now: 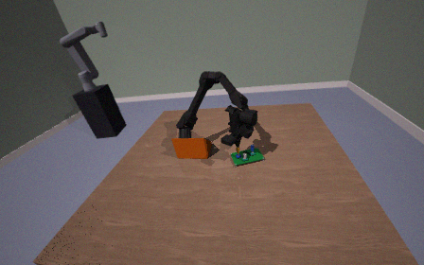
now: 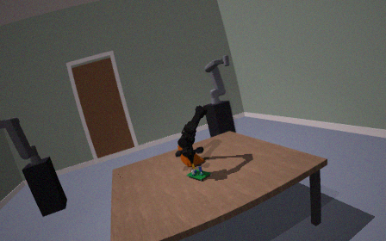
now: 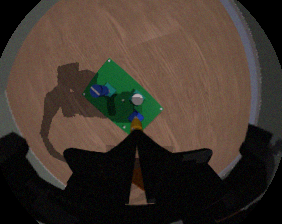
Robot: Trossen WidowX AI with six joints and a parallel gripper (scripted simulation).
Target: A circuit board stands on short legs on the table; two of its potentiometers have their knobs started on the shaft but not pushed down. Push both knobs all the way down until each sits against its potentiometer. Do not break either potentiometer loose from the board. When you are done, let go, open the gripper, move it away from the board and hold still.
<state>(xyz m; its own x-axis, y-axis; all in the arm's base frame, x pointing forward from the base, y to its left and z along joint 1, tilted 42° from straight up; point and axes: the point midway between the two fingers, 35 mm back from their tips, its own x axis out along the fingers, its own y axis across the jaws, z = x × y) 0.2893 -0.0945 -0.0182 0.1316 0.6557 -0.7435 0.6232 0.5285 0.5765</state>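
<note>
My gripper tip is now 8 cm short of the blue knob, 1 cm to the right of it and 3 cm above it.
</note>
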